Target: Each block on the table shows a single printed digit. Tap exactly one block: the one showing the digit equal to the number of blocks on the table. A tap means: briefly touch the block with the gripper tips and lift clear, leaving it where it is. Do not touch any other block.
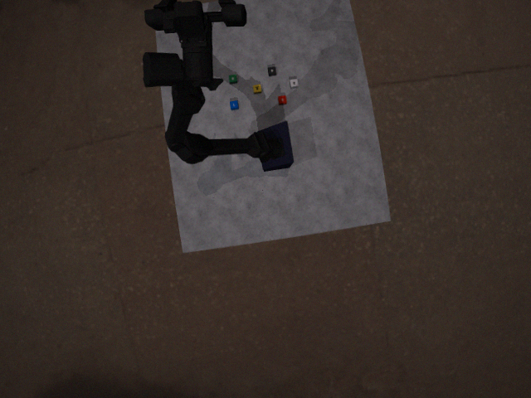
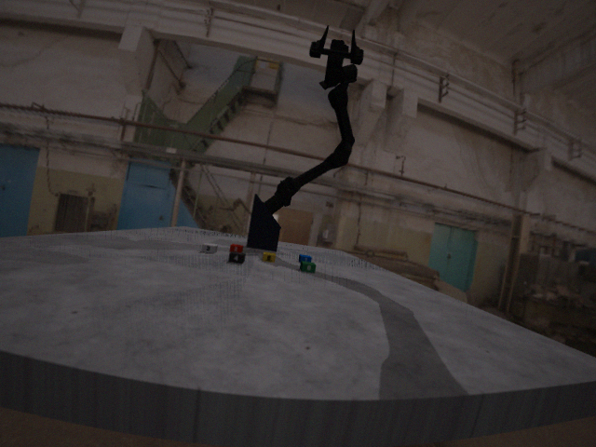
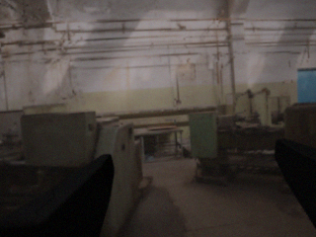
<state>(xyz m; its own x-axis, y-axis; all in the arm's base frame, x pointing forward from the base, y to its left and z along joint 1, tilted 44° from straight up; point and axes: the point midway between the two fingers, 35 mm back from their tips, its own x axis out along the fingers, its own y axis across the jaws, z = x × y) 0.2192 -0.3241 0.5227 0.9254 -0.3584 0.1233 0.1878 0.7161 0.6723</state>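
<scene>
My gripper tip is 74 cm above the yellow block, 10 cm to the left of it and 2 cm short of it. The rest, counted from my gripper tip: blue block: 74 cm below, 3 cm behind, 1 cm to the left; then black block: 74 cm below, 18 cm to the right, 9 cm ahead; then green block: 74 cm below, 8 cm ahead, 1 cm to the right.
</scene>
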